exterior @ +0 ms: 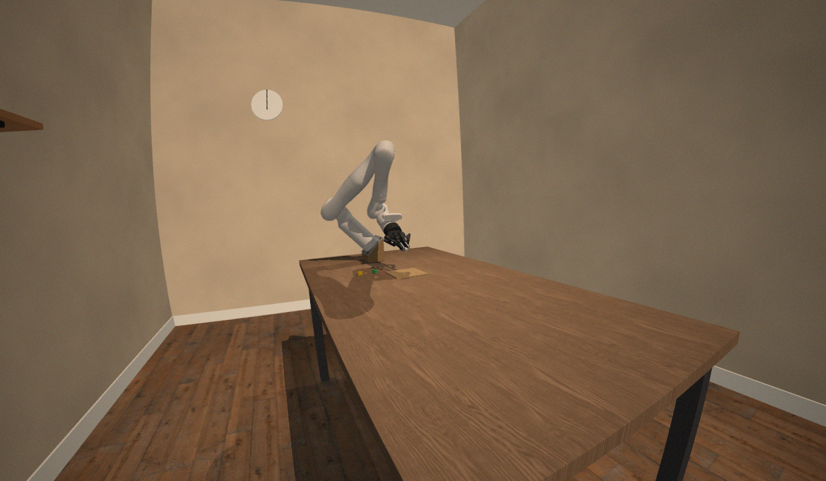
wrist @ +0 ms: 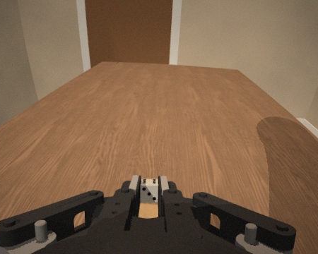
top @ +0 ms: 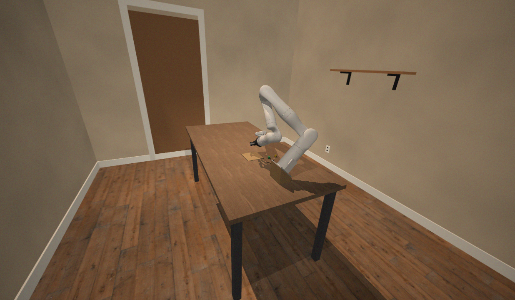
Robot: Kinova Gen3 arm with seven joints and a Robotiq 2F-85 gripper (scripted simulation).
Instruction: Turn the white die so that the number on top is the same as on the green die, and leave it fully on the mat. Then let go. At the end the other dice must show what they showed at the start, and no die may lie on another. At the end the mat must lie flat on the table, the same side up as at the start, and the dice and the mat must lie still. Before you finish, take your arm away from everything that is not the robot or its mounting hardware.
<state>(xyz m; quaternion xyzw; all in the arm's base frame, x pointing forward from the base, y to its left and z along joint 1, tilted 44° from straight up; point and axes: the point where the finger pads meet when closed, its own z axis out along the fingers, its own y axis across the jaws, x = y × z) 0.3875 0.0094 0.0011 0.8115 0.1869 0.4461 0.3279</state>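
Now: the tan mat 10 mm ahead of my hand and 110 mm below it. Round my hand: green die: 80 mm behind, 110 mm to the right, 110 mm below; then white die: 10 mm ahead, 10 mm below; then yellow die: 80 mm behind, 180 mm to the right, 110 mm below.
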